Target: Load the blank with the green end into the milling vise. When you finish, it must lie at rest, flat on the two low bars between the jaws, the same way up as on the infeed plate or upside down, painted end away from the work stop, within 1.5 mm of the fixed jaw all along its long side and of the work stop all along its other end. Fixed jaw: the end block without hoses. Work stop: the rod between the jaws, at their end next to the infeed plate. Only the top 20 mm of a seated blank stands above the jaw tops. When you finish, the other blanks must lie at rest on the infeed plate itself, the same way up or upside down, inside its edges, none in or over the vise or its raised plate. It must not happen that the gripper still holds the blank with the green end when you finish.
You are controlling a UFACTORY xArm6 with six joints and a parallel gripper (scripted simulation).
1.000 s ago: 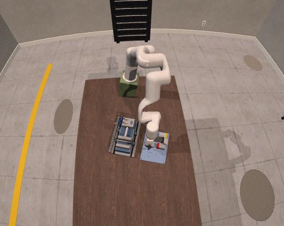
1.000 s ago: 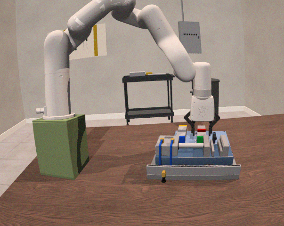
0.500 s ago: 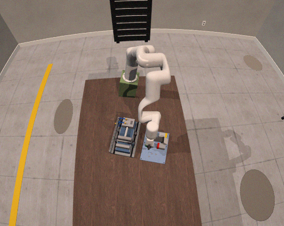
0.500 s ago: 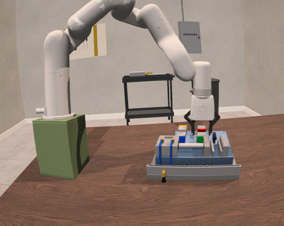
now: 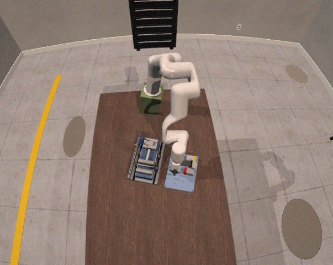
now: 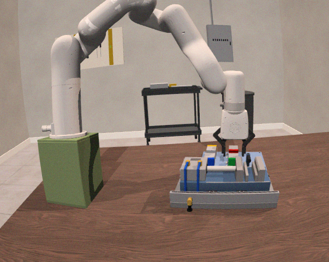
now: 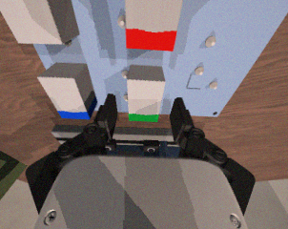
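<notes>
Right now my hand is 40 mm above the green-ended blank. From my hand the other things lie so: yellow-ended blank (120 mm to the left, 40 mm below, 40 mm behind); then red-ended blank (80 mm to the left, 40 mm below, 40 mm ahead); then blue-ended blank (80 mm behind, 40 mm to the left, 40 mm below).
</notes>
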